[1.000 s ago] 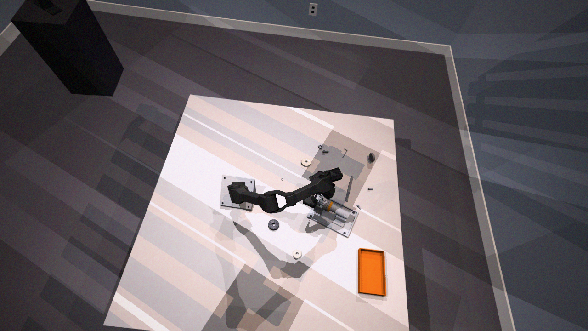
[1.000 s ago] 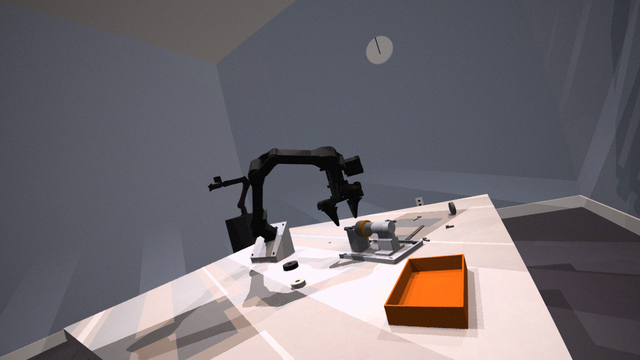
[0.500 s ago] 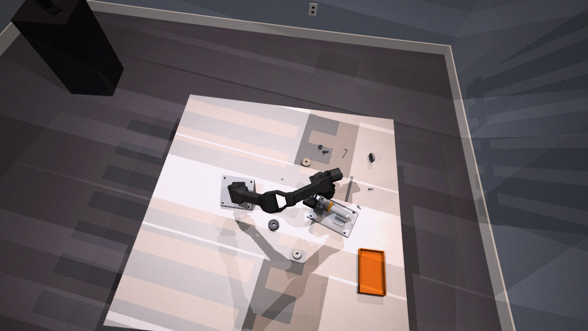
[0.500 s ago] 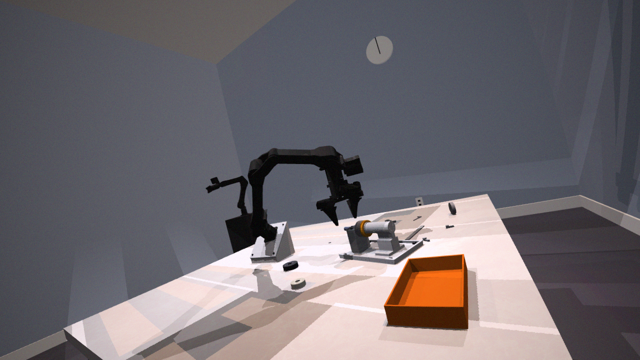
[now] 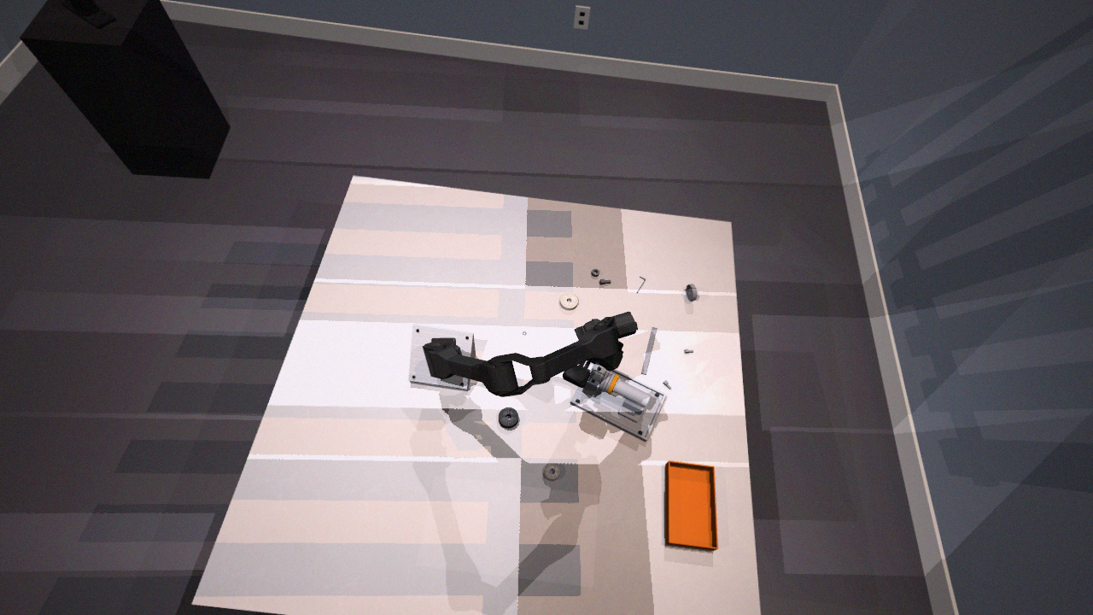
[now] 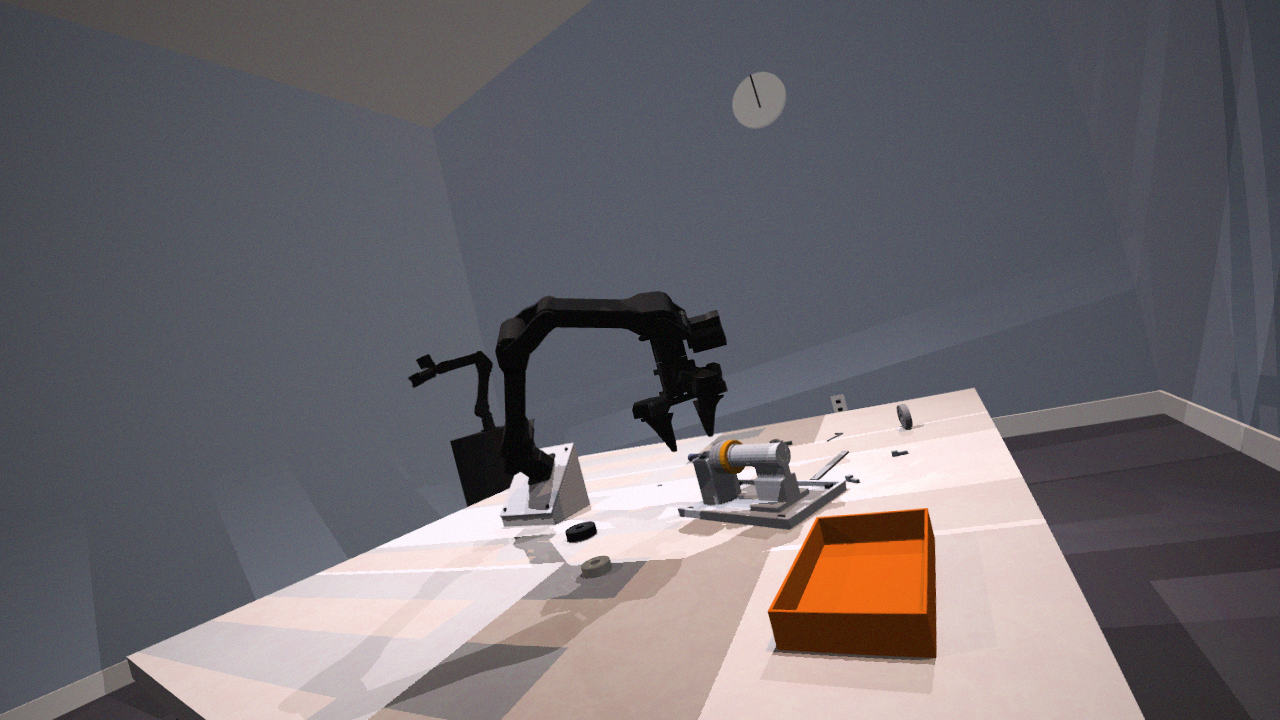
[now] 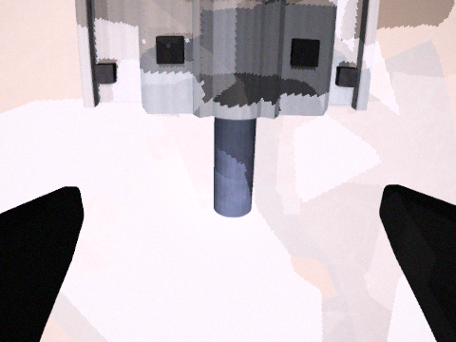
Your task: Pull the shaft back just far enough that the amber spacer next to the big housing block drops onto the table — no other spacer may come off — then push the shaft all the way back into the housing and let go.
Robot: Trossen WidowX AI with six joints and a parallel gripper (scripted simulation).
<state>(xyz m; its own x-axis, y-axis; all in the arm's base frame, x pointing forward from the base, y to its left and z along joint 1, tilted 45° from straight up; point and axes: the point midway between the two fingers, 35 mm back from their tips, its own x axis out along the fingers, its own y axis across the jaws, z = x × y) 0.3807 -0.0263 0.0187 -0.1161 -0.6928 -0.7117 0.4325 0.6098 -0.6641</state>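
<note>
The dark shaft is 60 mm ahead of my gripper tip, 30 mm to the right of it and 20 mm below it. Round my gripper tip: amber spacer (80 mm ahead, 40 mm to the right, 30 mm below); black disc (200 mm behind, 120 mm to the right, 100 mm below); grey shaft fixture (110 mm ahead, 60 mm to the right, 60 mm below).
</note>
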